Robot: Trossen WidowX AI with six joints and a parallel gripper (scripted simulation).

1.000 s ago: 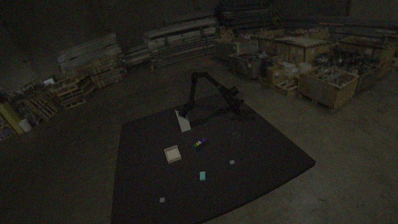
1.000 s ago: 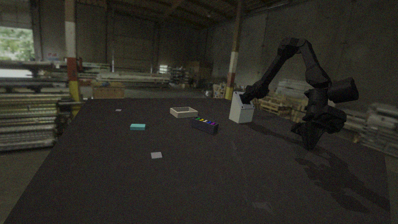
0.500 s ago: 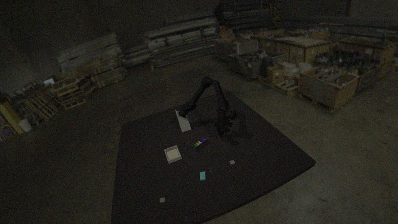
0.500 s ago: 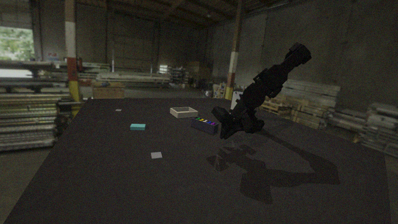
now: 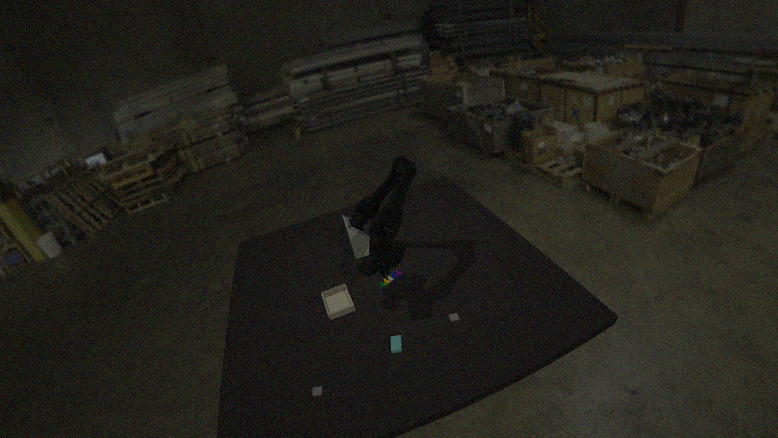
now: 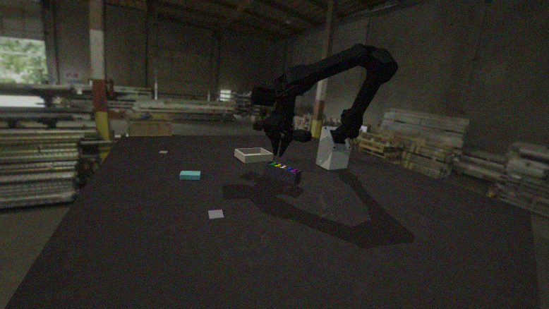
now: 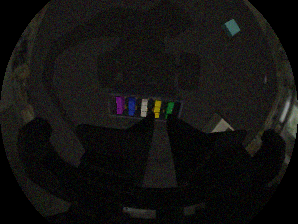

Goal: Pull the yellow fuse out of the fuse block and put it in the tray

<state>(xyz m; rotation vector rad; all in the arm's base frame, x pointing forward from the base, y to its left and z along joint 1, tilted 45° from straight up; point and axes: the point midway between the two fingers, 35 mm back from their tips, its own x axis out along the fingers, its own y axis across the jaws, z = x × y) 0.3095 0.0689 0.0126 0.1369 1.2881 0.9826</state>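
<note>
My gripper tip is now 1 cm past the yellow fuse and 5 cm above it. Also, from my gripper tip: teal block: 27 cm ahead, 4 cm to the right, 6 cm below; shallow white tray: 20 cm to the right, 7 cm below.
</note>
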